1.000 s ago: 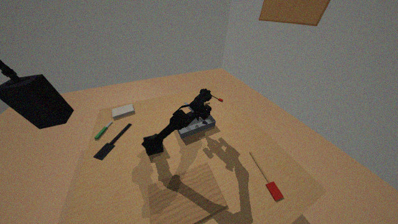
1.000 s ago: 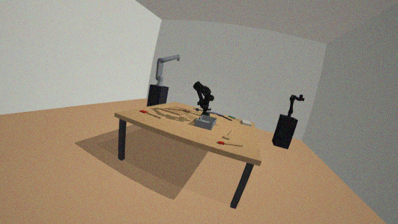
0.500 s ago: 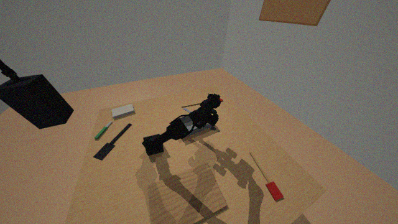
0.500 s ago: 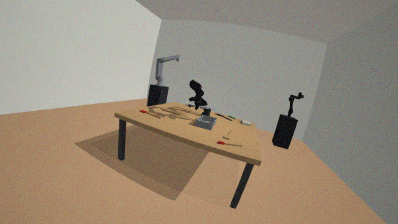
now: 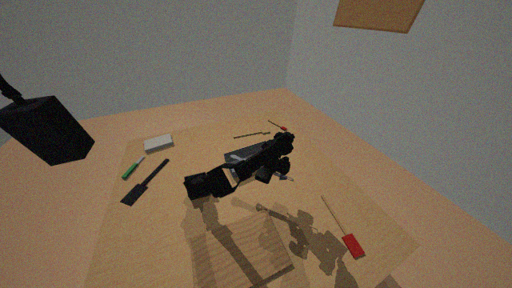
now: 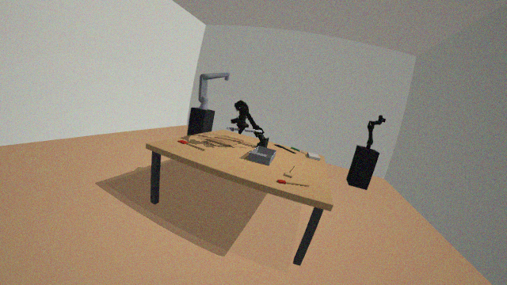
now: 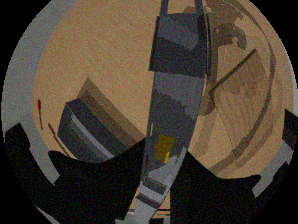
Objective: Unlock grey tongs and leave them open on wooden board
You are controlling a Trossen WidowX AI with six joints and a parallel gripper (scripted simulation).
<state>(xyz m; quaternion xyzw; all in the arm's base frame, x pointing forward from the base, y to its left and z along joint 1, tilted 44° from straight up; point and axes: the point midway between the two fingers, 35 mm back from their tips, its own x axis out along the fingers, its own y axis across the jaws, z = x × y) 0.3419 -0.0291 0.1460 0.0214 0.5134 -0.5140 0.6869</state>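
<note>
The wooden board lies 22 cm behind my gripper tip, 21 cm to the right of it and 14 cm below it. Also, from my gripper tip: grey roasting tin 24 cm to the left, 12 cm below; yellow lock slider 4 cm above, 1 cm to the right, 1 cm ahead; red-handled tool 31 cm to the right, 25 cm ahead, 14 cm below.
</note>
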